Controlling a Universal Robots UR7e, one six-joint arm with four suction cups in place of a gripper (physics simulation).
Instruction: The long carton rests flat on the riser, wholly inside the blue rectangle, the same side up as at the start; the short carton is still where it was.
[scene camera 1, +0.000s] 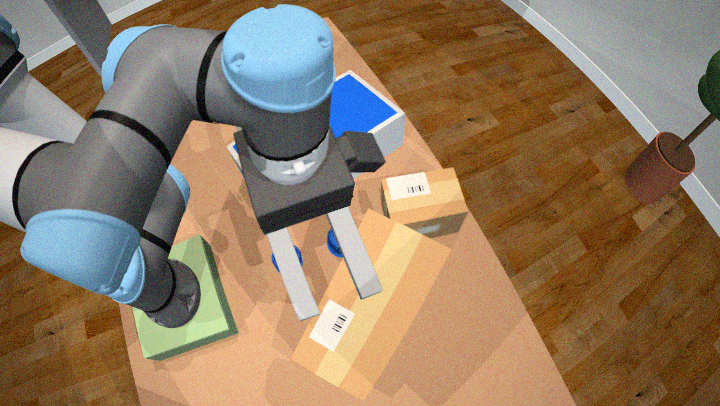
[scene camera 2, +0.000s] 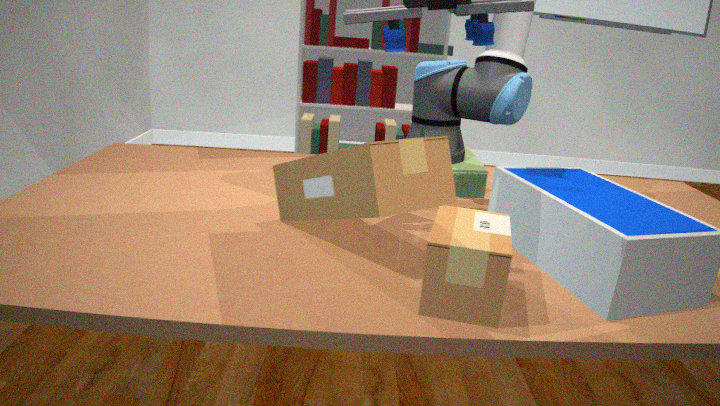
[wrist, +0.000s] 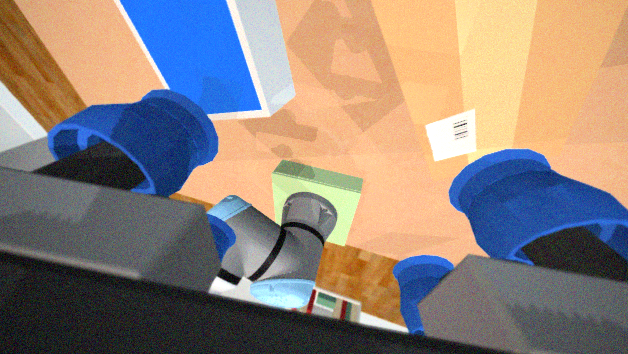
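Where they show: hand, its tool point: (scene camera 2: 437, 44) (wrist: 321, 214); arm's base, origin of its link: (scene camera 1: 171, 294) (wrist: 310, 212).
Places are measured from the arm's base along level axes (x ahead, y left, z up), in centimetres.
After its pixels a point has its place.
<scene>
The long carton (scene camera 1: 398, 267) @[x 42.7, y -21.1, z 11.4 cm] (scene camera 2: 413, 176) @[x 49.2, y -16.7, z 8.4 cm] (wrist: 440, 65) @[x 37.7, y -18.1, z 10.3 cm] is off the riser, label side up. It is tilted: its end near the short carton is raised, with shadow under it, and seems to lean on the short carton; the contact is unclear. The short carton (scene camera 1: 428, 194) @[x 57.5, y -10.0, z 3.9 cm] (scene camera 2: 468, 272) @[x 64.1, y -12.2, z 0.6 cm] stands on the table beside the riser, label up, partly hidden by the long carton in scene camera 1. The white riser (scene camera 1: 393, 133) @[x 61.5, y 8.2, z 0.7 cm] (scene camera 2: 665, 277) @[x 63.6, y 17.6, z -0.6 cm] (wrist: 272, 60) @[x 36.5, y 4.8, z -0.2 cm] has a blue rectangle (scene camera 1: 360, 105) @[x 57.6, y 16.0, z 5.5 cm] (scene camera 2: 605, 201) @[x 48.8, y 15.4, z 5.5 cm] (wrist: 195, 55) @[x 38.0, y 14.8, z 5.5 cm] on top with no carton on it. My gripper (scene camera 1: 311, 249) (scene camera 2: 436, 36) @[x 33.2, y -10.9, z 26.9 cm] (wrist: 335, 155) is open, its cups high above the table, touching nothing.
The green base block (scene camera 1: 219, 302) @[x 10.1, y -6.7, z -0.4 cm] (scene camera 2: 469, 181) @[x 11.6, y 5.8, z -2.7 cm] (wrist: 350, 200) @[x 6.9, y -10.4, z -0.5 cm] carries the arm at the table's far side from scene camera 2. A bookshelf (scene camera 2: 352, 105) stands behind the table. A potted plant (scene camera 1: 660, 168) stands on the floor.
</scene>
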